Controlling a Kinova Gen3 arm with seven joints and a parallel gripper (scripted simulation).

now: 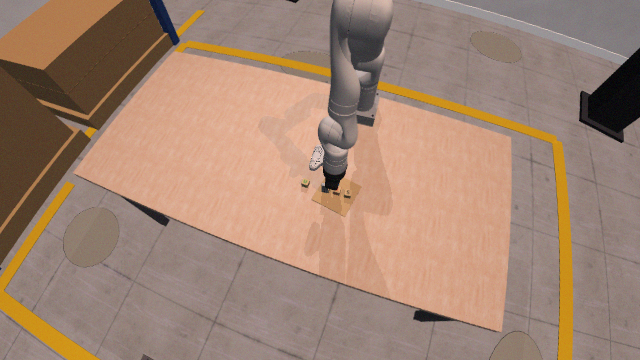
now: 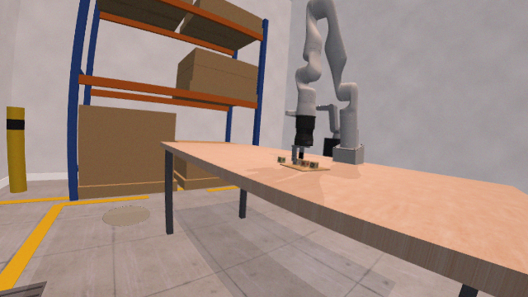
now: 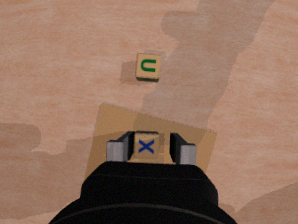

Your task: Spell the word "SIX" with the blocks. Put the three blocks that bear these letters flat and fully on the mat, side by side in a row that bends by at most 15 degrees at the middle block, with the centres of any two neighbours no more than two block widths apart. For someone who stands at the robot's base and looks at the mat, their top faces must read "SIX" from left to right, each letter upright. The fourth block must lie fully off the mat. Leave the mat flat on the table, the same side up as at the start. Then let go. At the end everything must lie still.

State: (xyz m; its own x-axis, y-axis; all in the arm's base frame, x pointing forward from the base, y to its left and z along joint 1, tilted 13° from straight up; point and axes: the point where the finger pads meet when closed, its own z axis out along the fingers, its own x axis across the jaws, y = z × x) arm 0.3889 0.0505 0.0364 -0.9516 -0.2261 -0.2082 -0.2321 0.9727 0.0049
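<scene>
My hand is 4 cm to the right of the block, 2 cm above it and 1 cm past it. Round my hand: tan mat 4 cm to the left, 3 cm below.
</scene>
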